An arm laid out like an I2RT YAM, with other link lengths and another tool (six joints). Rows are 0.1 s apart.
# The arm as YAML. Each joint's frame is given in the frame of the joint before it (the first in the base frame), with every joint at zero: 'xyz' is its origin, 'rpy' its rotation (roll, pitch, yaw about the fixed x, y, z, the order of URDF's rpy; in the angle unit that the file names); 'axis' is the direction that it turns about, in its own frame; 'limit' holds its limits. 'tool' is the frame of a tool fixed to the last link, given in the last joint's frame.
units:
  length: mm
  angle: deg
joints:
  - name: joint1
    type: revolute
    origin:
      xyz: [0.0, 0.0, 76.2]
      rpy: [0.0, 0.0, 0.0]
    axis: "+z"
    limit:
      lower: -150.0
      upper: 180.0
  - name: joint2
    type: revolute
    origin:
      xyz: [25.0, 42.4, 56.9]
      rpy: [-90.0, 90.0, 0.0]
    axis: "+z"
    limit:
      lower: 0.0
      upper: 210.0
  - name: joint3
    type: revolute
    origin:
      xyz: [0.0, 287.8, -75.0]
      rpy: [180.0, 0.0, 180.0]
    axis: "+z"
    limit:
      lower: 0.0
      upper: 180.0
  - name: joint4
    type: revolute
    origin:
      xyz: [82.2, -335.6, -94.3]
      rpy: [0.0, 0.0, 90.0]
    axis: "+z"
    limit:
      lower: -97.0
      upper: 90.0
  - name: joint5
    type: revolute
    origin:
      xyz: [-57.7, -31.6, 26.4]
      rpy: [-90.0, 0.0, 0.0]
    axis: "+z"
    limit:
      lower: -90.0
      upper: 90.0
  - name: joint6
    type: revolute
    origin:
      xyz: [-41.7, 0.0, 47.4]
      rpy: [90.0, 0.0, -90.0]
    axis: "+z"
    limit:
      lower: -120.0
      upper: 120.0
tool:
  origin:
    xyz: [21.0, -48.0, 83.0]
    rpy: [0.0, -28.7, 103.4]
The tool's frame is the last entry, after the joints.
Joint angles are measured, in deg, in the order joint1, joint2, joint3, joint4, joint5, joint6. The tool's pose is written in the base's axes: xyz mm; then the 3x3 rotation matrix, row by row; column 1 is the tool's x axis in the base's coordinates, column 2 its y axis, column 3 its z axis. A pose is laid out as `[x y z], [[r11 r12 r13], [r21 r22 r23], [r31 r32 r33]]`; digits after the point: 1 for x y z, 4 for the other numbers.
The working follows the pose.
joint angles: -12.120 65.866 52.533 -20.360 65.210 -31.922
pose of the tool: [346.1 -150.8 363.5], [[-0.6092 0.6114 0.5050], [-0.4346 0.2753 -0.8575], [-0.6634 -0.7418 0.0980]]
Where each joint sits with the arm in this pose, in the base's axes (m; each line is computed from the numbers above, not from the rounded line before):
joint1: 0.0000 0.0000 0.0762
joint2: 0.0333 0.0362 0.1331
joint3: -0.0975 -0.0124 0.3957
joint4: 0.2602 0.0072 0.3983
joint5: 0.3187 -0.0323 0.3926
joint6: 0.2993 -0.0669 0.3435
the tool: 0.3461 -0.1508 0.3635

